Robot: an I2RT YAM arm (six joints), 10 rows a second.
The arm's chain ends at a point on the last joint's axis. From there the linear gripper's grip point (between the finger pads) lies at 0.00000 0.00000 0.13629 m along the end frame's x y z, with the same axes.
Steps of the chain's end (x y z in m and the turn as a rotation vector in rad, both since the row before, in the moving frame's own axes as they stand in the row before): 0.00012 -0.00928 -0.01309 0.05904 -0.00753 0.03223; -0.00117 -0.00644 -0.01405 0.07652 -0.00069 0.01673; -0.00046 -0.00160 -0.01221 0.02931 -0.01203 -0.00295; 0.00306 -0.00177 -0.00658 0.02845 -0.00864 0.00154; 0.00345 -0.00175 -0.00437 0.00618 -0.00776 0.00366
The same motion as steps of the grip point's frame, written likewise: -0.00078 -0.01734 -0.01333 0.05904 -0.00753 0.03223; -0.00118 -0.01686 -0.01445 0.07652 -0.00069 0.01673; -0.00211 -0.00559 -0.01228 0.02931 -0.01203 -0.00295; 0.00189 -0.00565 -0.00664 0.02845 -0.00864 0.00154; 0.00239 -0.00259 -0.00438 0.00618 -0.00776 0.00366
